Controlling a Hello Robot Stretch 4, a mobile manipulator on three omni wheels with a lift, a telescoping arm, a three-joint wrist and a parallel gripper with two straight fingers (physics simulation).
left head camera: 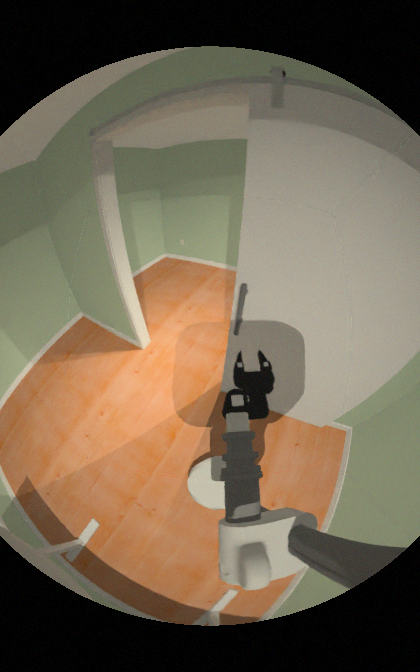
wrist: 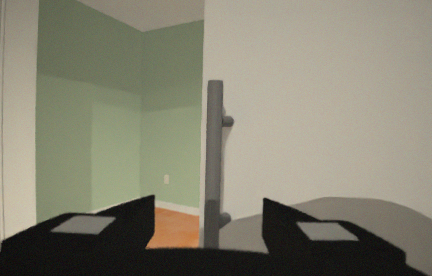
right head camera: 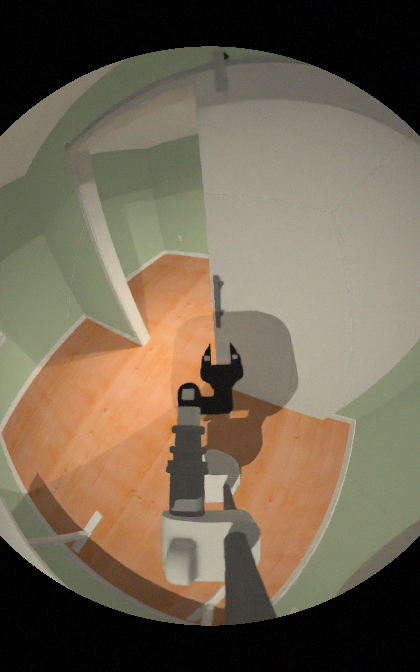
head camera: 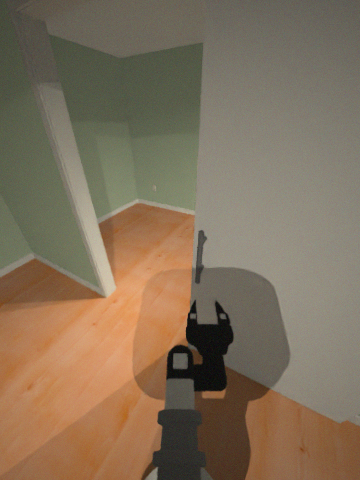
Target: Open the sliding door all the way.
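Pixels of known places: gripper, between the fingertips: (left head camera: 248, 351) (wrist: 208, 215) (right head camera: 219, 344) (head camera: 205, 302); robot's base, origin of its link: (left head camera: 215, 481) (right head camera: 212, 475).
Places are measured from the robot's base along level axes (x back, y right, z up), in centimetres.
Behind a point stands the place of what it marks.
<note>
The sliding door (head camera: 285, 175) @[x -69.2, y 33.4, z 138.4 cm] (left head camera: 300, 240) @[x -72.4, y 27.3, z 136.5 cm] (right head camera: 280, 240) @[x -69.9, y 32.1, z 131.2 cm] (wrist: 320, 100) @[x -73.5, y 25.0, z 110.2 cm] is a plain light-grey panel on the right, with an open doorway to its left. Its handle (head camera: 200, 256) @[x -74.3, y 8.8, z 100.6 cm] (left head camera: 241, 309) @[x -74.4, y 9.1, z 100.0 cm] (right head camera: 217, 301) @[x -74.3, y 8.9, z 100.3 cm] (wrist: 214, 150) @[x -74.3, y 8.7, z 101.9 cm] is a grey vertical bar on two short posts near the door's left edge. My gripper (head camera: 206, 303) @[x -50.1, y 8.6, z 99.6 cm] (left head camera: 250, 353) @[x -50.1, y 8.6, z 99.6 cm] (right head camera: 220, 346) @[x -50.1, y 8.6, z 99.6 cm] (wrist: 208, 215) @[x -50.1, y 8.6, z 99.6 cm] is open and empty. It is short of the handle, on the robot's side, with the handle beyond the gap between the fingers in the wrist view. Nothing touches the fingers.
The white door post (head camera: 75, 185) @[x -135.3, y -75.8, z 114.8 cm] (left head camera: 114, 230) @[x -137.3, y -74.8, z 126.6 cm] (right head camera: 106, 240) @[x -139.7, y -73.6, z 120.7 cm] (wrist: 19, 110) @[x -137.9, y -74.5, z 111.2 cm] stands at the left side of the doorway. Green walls and a wooden floor show beyond it. A hanger bracket (left head camera: 277, 90) (right head camera: 220, 72) joins the door's top to the rail above.
</note>
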